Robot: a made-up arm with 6 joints.
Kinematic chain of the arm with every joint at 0, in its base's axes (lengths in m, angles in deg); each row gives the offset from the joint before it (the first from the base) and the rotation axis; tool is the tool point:
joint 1: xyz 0 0 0.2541 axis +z
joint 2: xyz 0 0 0 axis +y
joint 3: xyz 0 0 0.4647 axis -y
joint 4: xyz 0 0 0 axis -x
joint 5: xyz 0.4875 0 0 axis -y
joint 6: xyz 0 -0.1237 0 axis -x
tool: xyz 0 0 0
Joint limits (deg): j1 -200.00..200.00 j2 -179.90..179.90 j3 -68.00..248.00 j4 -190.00..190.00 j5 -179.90..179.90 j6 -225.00..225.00
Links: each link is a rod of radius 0.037 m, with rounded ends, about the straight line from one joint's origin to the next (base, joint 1, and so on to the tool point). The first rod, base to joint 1, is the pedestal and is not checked.
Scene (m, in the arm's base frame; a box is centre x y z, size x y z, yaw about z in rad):
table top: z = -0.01
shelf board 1: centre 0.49 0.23 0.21 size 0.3 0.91 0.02 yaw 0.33
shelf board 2: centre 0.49 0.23 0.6 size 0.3 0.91 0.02 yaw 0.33
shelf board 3: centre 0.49 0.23 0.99 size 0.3 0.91 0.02 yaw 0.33
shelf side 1: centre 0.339 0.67 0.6 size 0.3 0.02 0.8 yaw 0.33
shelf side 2: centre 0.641 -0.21 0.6 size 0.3 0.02 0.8 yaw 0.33
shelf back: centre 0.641 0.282 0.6 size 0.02 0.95 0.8 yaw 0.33
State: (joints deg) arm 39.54 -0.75 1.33 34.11 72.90 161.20
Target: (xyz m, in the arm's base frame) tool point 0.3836 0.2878 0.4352
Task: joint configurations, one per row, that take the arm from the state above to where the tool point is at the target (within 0.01 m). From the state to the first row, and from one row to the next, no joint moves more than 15 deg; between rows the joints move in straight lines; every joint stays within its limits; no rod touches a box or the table.
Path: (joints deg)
1: 48.67 -15.25 -9.74 35.22 72.90 161.20
2: 57.79 -29.75 -20.80 36.32 72.90 161.20
3: 60.90 -24.58 -31.97 33.53 72.90 161.20
4: 64.01 -19.41 -43.13 30.73 72.90 161.20
5: 67.12 -14.24 -54.29 27.94 72.90 161.20
6: 58.57 -3.21 -43.99 28.07 72.90 161.20
7: 50.02 7.81 -33.69 28.21 72.90 161.20

